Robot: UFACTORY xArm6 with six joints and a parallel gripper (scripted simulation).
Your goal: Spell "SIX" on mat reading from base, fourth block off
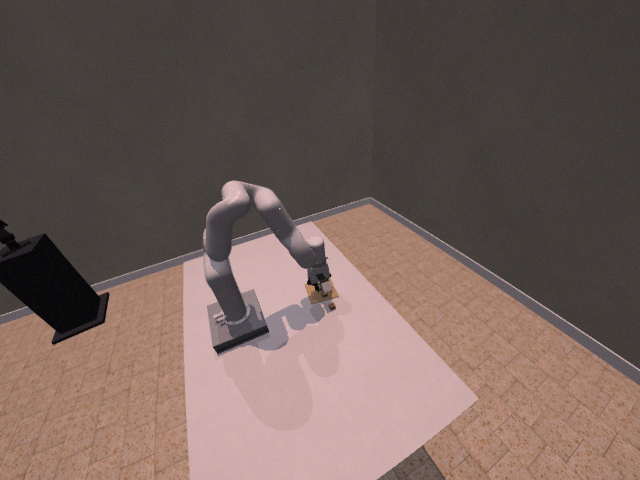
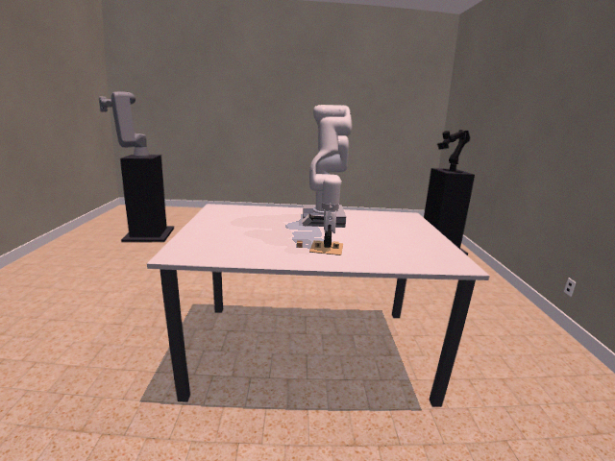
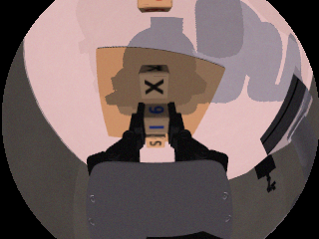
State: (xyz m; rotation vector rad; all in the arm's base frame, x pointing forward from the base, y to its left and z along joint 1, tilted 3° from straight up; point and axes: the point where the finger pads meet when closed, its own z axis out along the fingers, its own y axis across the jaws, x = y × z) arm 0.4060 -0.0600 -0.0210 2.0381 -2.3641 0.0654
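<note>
My gripper is now 3 cm above the tan mat.
</note>
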